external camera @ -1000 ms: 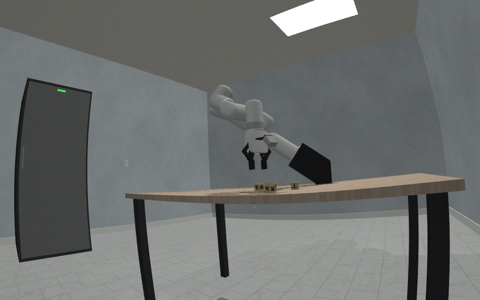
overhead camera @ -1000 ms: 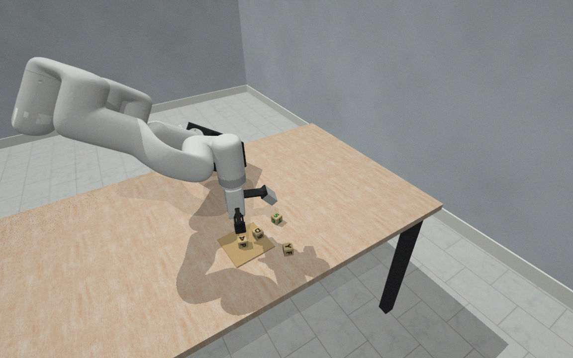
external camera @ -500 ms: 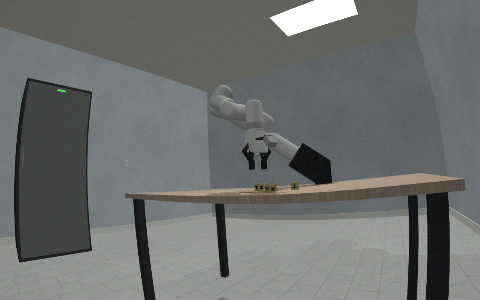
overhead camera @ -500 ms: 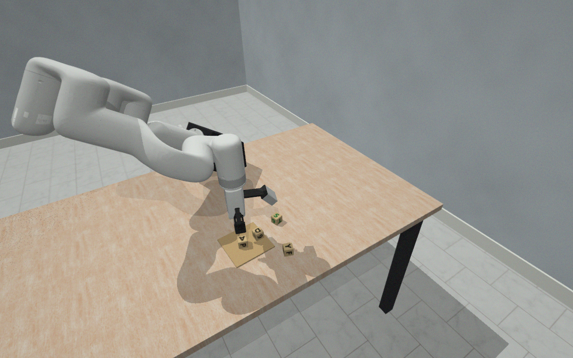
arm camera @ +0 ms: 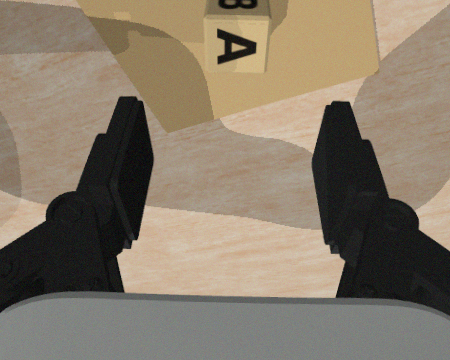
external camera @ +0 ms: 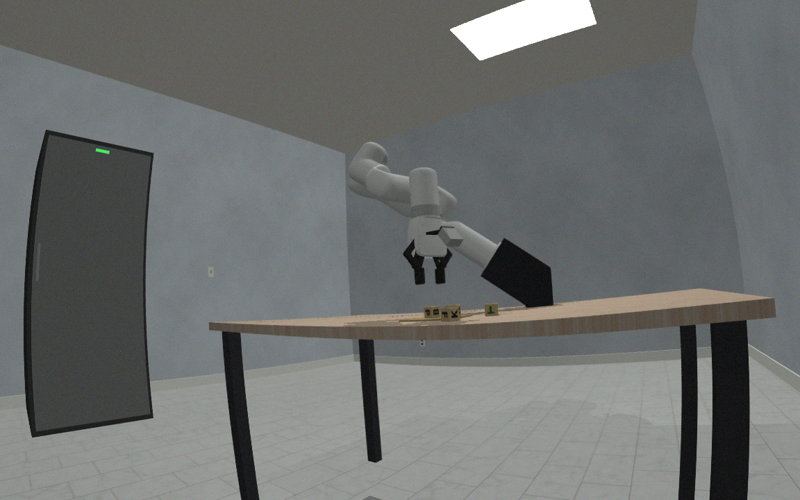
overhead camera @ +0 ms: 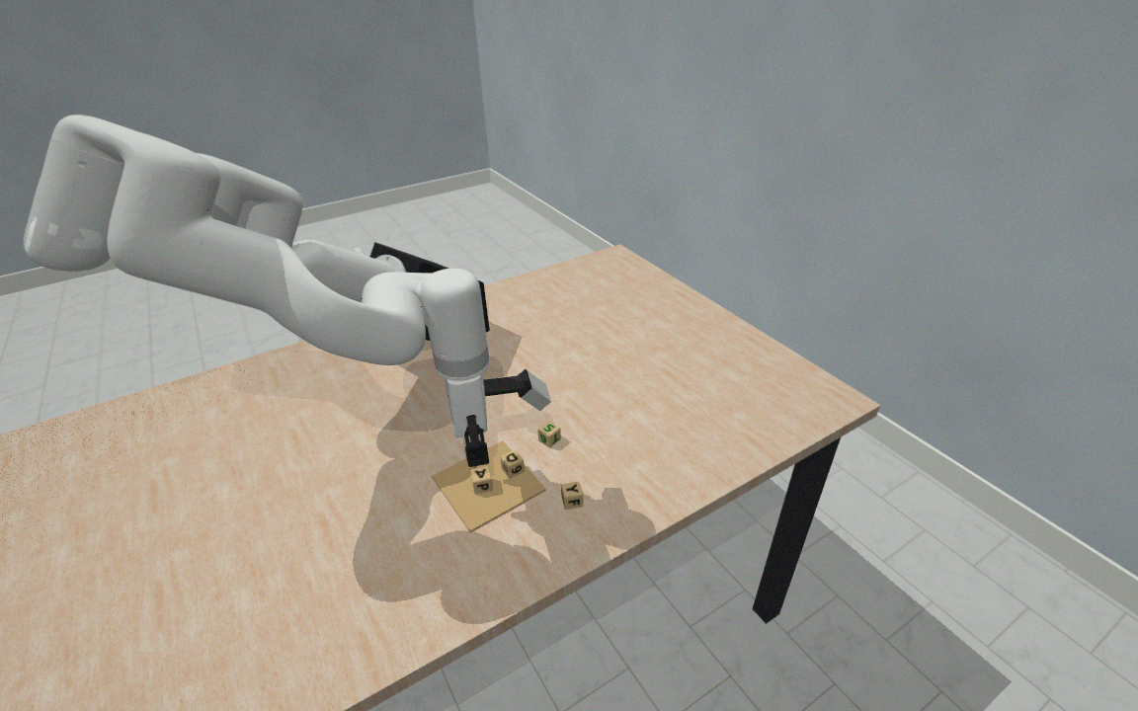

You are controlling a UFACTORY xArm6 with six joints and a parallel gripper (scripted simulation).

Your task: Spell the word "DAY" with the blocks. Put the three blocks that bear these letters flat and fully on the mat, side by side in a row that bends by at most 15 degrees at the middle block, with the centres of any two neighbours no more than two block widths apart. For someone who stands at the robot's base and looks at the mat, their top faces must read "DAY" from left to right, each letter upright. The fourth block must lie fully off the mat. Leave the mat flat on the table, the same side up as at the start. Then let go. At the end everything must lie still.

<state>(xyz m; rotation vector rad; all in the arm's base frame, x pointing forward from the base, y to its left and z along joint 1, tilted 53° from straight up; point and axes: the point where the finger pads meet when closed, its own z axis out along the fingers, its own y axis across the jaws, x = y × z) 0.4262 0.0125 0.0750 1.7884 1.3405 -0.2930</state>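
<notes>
Now: the mat 11 cm below my hand and 1 cm to the left of it. Also, from my hand: D block 9 cm below, 6 cm to the left.
</notes>
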